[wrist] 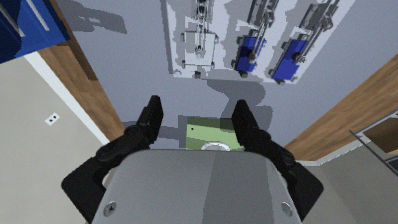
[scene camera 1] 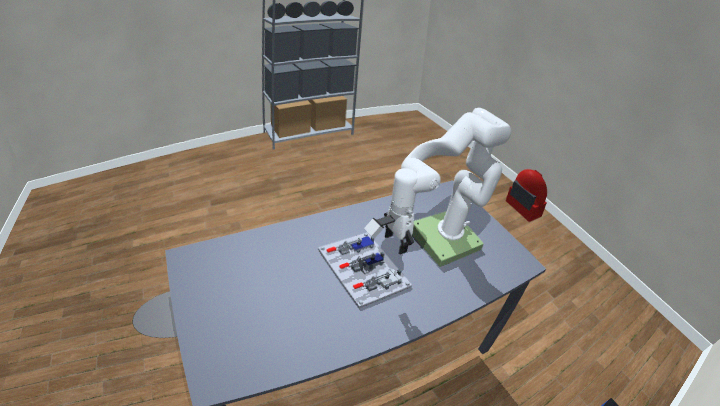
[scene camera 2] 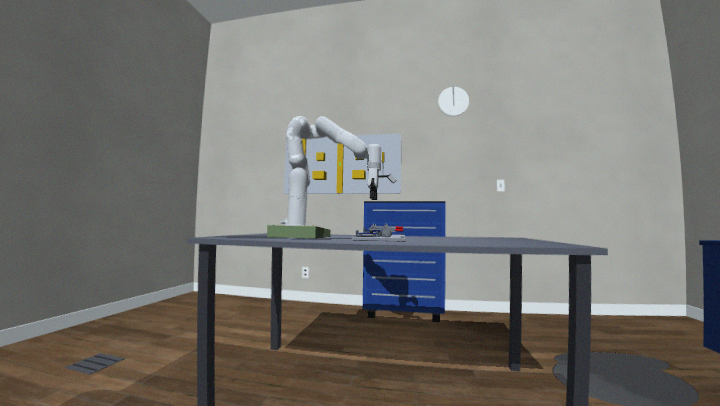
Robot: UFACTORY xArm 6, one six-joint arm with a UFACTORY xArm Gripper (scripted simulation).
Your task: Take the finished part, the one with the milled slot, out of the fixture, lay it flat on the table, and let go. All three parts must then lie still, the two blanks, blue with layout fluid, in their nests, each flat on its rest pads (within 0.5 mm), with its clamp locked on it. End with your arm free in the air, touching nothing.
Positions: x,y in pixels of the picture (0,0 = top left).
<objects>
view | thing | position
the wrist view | gripper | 198,107
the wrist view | finished part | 192,64
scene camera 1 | gripper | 395,244
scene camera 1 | grey fixture plate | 347,277
</objects>
